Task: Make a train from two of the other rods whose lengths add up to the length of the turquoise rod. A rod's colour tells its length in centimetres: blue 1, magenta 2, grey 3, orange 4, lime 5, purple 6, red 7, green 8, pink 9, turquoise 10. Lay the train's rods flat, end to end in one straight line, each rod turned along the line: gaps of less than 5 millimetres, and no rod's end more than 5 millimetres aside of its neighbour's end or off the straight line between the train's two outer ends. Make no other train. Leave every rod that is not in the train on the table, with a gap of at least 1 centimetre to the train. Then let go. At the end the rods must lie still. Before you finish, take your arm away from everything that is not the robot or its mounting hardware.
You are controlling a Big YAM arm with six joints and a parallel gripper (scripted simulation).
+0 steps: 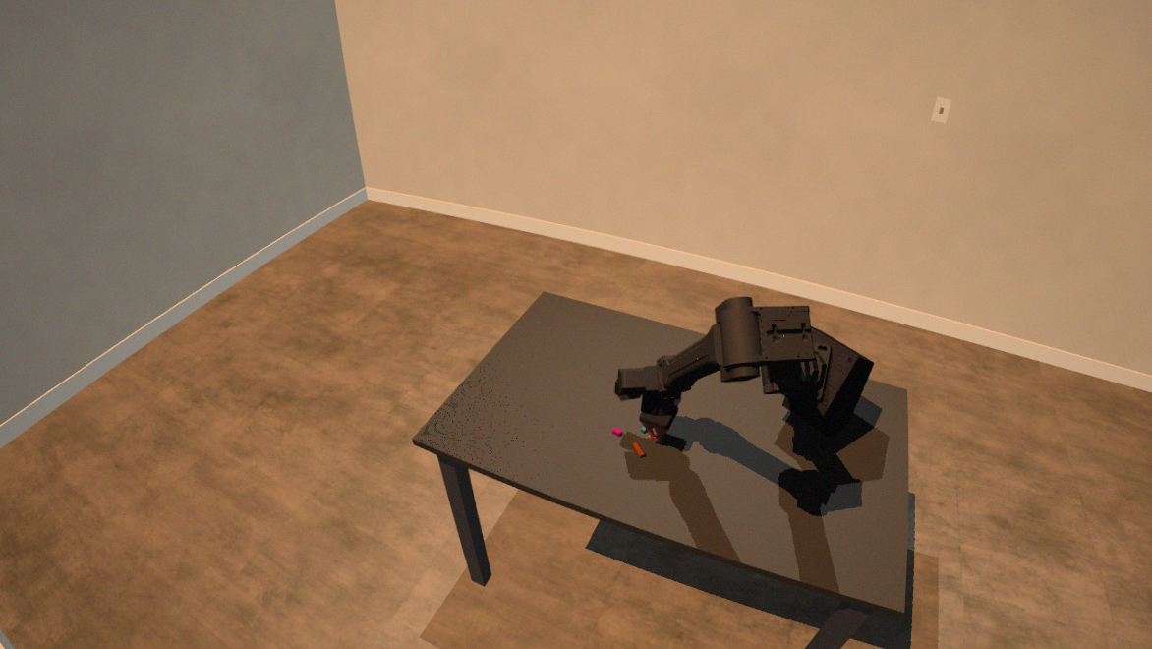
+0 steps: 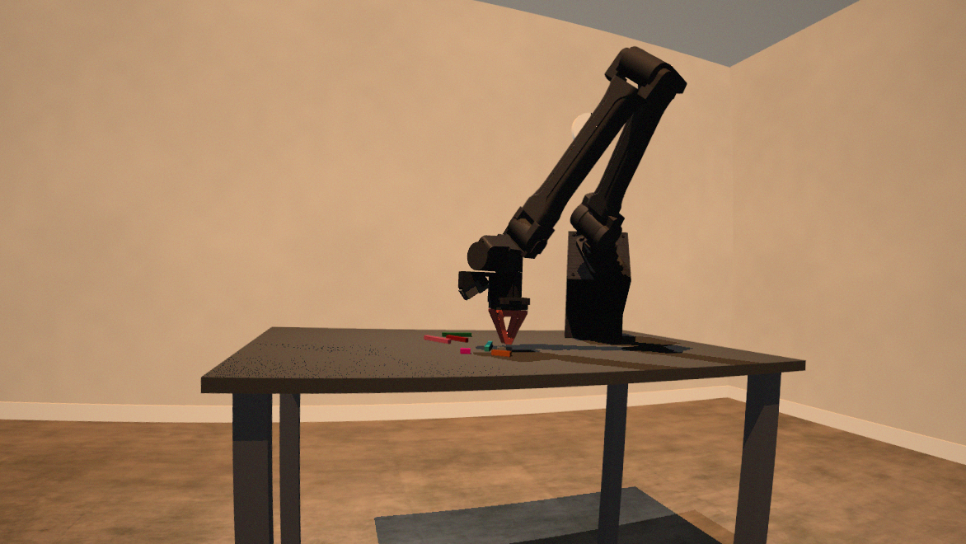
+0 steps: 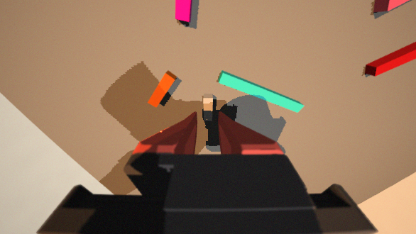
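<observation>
Right now the grey rod is 20 mm below my hand. Also, from my hand: turquoise rod 50 mm to the right, 30 mm ahead, 20 mm below; then orange rod 50 mm to the left, 20 mm below, 10 mm ahead; then magenta rod 90 mm ahead, 40 mm to the left, 20 mm below.
</observation>
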